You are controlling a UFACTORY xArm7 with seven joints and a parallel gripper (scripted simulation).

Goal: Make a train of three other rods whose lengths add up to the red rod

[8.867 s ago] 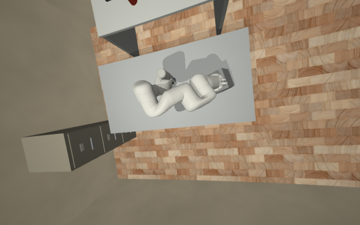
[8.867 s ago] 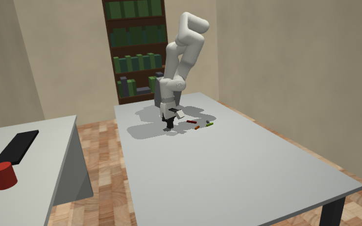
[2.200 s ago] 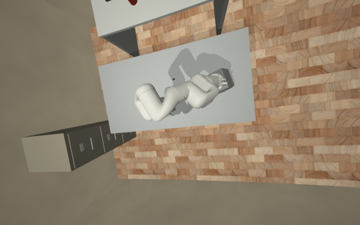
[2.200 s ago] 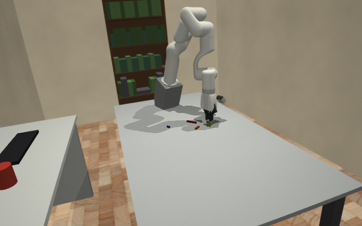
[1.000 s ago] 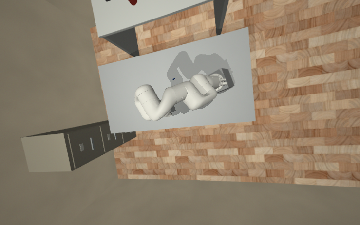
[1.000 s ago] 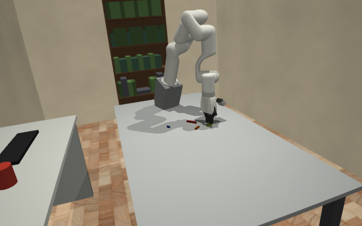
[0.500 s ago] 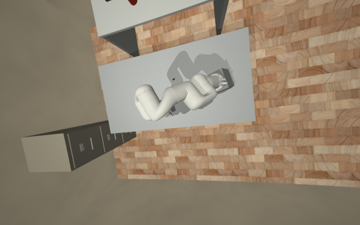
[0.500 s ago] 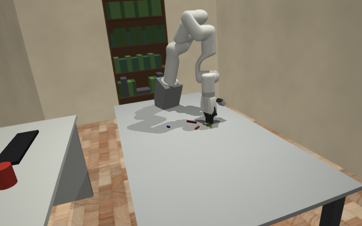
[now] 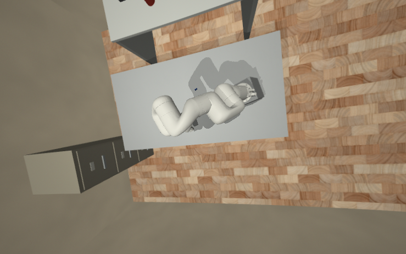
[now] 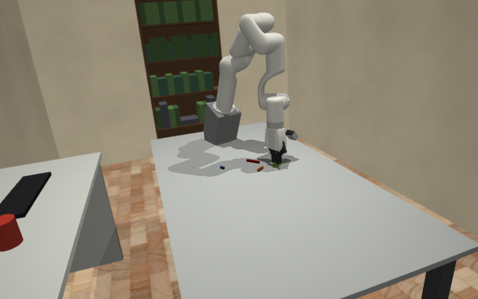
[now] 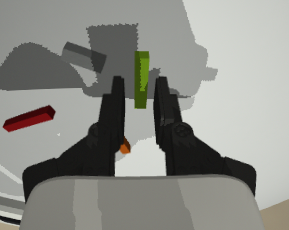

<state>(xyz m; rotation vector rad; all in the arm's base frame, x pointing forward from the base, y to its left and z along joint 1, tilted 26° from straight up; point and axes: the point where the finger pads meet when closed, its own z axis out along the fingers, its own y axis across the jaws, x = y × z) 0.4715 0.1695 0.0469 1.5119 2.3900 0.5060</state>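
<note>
Now: the lime rod 3 cm below my hand. The rest, counted from my hand: grey rod 5 cm behind, 3 cm below; then orange rod 8 cm to the right, 3 cm below, 2 cm ahead; then red rod 10 cm to the right, 8 cm behind, 3 cm below.
</note>
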